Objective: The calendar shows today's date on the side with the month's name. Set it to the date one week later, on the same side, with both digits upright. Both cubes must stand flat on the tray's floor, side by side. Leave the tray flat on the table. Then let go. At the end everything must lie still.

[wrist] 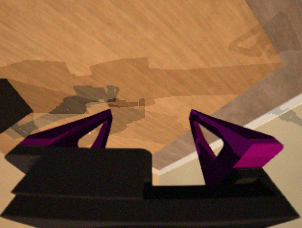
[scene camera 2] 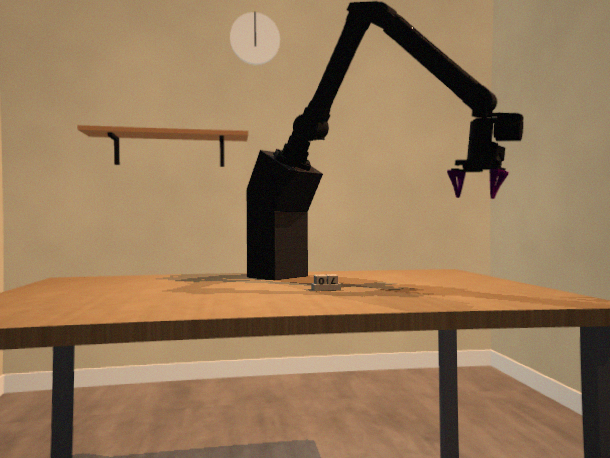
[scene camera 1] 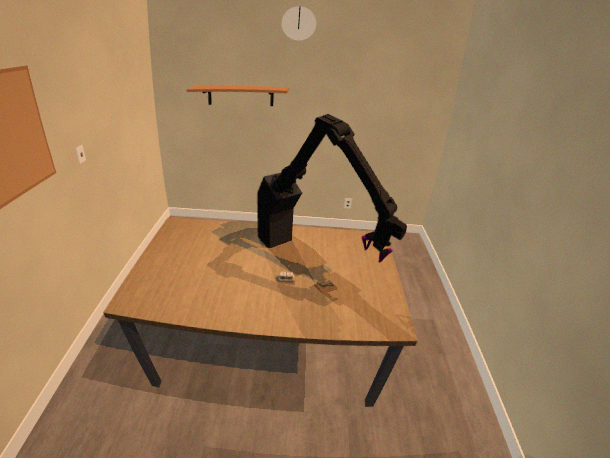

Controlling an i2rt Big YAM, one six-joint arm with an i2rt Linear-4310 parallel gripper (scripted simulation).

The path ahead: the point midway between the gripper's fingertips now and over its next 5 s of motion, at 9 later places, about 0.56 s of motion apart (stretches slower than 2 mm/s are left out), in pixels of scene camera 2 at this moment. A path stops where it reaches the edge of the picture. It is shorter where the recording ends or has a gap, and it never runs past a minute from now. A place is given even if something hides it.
My gripper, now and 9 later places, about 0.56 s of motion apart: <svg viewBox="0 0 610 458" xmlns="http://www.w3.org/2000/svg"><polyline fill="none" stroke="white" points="474,198 430,220 332,234 319,232 318,254 319,255 319,262 319,270 319,271 320,272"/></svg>
